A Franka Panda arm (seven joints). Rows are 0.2 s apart.
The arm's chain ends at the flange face. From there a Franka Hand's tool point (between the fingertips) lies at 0.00 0.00 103.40 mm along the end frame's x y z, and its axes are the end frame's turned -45 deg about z.
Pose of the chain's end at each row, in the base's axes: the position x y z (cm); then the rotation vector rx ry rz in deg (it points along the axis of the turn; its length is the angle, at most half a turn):
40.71 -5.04 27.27 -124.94 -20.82 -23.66
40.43 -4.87 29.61 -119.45 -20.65 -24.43
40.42 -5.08 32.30 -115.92 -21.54 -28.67
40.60 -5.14 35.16 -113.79 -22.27 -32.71
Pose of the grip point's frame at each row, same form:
42.40 3.27 21.35 -112.44 -70.15 -47.56
42.06 3.97 24.51 -107.39 -67.91 -50.22
42.40 4.02 27.80 -104.22 -67.75 -55.43
42.95 4.06 31.06 -102.40 -67.97 -59.98

